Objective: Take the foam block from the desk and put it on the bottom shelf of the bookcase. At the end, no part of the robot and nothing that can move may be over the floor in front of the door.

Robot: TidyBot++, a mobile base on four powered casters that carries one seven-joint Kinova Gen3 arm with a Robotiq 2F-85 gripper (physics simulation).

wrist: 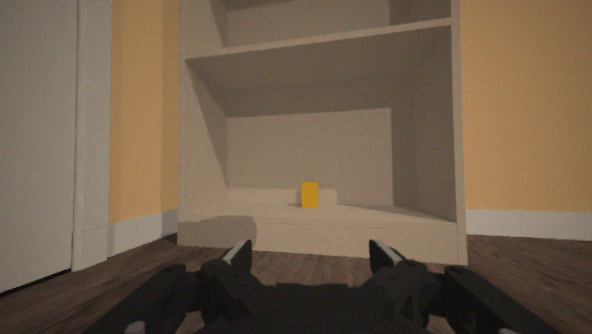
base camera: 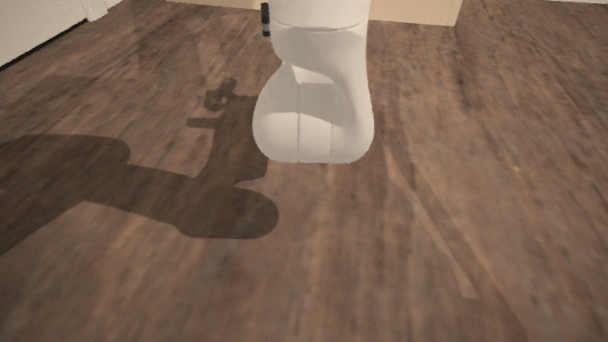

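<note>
The yellow foam block stands upright on the bottom shelf of the bookcase, near the middle of its width. The gripper is open and empty, outside the bookcase and well in front of it, pointing toward the block. In the base camera view the bottom front of the bookcase shows at the top edge, behind the white arm; the gripper and the block do not show there. A white door stands to the left of the bookcase in the wrist view.
The floor is dark wood and carries the arm's shadow. A white door frame and an orange wall lie between door and bookcase. Another orange wall with a white baseboard is at the right.
</note>
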